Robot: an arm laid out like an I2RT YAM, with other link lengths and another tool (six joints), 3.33 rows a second.
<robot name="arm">
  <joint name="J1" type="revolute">
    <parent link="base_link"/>
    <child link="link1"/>
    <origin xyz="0 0 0.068"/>
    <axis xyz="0 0 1"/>
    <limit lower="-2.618" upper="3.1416"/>
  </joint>
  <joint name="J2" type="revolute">
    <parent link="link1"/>
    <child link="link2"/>
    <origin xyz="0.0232 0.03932 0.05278"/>
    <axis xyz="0 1 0"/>
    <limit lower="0" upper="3.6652"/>
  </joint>
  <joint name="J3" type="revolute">
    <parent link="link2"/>
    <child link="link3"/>
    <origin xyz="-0.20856 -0.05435 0"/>
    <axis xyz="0 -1 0"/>
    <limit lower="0" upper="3.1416"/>
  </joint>
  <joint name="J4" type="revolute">
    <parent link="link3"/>
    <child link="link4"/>
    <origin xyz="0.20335 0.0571 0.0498"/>
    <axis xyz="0 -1 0"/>
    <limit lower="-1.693" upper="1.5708"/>
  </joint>
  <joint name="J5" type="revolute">
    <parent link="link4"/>
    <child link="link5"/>
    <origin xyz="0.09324 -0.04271 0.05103"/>
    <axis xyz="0 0 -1"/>
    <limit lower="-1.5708" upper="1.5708"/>
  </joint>
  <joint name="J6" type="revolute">
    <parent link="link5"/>
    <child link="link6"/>
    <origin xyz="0.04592 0 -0.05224"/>
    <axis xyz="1 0 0"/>
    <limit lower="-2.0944" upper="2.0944"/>
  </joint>
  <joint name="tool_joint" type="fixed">
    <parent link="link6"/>
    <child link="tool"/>
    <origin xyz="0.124 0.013 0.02" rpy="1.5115 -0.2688 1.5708"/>
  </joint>
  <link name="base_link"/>
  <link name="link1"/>
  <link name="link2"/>
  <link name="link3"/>
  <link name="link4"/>
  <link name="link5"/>
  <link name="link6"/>
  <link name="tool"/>
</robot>
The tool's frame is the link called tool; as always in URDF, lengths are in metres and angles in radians.
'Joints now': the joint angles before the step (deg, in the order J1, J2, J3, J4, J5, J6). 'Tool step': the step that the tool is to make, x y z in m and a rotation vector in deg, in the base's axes. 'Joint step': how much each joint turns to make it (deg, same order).
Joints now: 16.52 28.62 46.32 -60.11 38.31 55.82
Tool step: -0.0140 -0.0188 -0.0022 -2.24 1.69 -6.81
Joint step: -0.02 1.97 1.40 -4.89 5.97 4.84
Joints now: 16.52 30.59 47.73 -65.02 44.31 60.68
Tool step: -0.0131 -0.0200 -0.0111 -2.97 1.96 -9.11
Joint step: 0.02 4.58 -0.91 -3.75 7.39 8.74
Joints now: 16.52 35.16 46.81 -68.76 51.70 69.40
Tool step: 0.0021 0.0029 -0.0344 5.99 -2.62 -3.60
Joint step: -0.01 0.08 -7.27 4.68 -2.39 8.92
